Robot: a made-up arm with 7 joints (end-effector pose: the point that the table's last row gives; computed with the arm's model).
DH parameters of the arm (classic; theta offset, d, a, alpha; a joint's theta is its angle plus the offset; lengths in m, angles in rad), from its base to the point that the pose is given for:
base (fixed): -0.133 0 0.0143 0
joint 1: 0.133 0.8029 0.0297 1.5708
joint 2: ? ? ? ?
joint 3: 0 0.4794 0.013 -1.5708
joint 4: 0 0.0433 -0.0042 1.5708
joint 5: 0 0.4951 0.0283 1.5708
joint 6: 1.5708 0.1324 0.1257 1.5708
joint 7: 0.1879 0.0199 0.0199 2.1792
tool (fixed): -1.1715 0.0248 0 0
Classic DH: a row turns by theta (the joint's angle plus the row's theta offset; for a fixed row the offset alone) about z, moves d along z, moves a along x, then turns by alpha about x.
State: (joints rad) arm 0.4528 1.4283 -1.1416 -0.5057 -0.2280 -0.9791 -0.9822
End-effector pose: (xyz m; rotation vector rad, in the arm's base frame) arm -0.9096 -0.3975 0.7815 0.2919 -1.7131 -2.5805
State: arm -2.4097 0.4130 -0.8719 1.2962 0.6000 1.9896 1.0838
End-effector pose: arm -0.2547 0.4115 1.4251 -0.1823 1.5699 -0.2137
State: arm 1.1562 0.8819 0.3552 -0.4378 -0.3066 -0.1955 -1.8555
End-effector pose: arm -0.1400 -0.9063 1.2973 -1.0979 2.5163 0.4816
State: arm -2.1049 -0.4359 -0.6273 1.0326 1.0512 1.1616 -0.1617
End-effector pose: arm -0.7025 -0.3267 1.3213 0.6628 0.6498 1.3812
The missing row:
joint 2: 0 0.0668 -0.0178 -1.5708
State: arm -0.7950 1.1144 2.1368 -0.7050 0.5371 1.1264 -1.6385
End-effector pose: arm -0.6750 0.2548 1.4111 -2.2335 1.3315 -0.2628
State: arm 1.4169 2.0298 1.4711 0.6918 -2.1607 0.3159 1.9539
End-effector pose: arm -0.3661 -0.8037 0.2285 -2.3677 -1.4344 0.4153
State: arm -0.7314 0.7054 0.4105 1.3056 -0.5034 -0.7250 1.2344
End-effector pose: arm 0.1094 -0.0383 1.6466 1.1197 0.1805 2.4194
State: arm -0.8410 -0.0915 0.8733 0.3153 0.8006 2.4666 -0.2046
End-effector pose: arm 0.1859 -0.1891 1.6224 -1.7220 0.8329 1.2509
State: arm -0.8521 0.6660 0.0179 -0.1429 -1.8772 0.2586 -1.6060
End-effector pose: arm -0.5008 0.5876 1.5114 2.2754 0.2677 1.0979
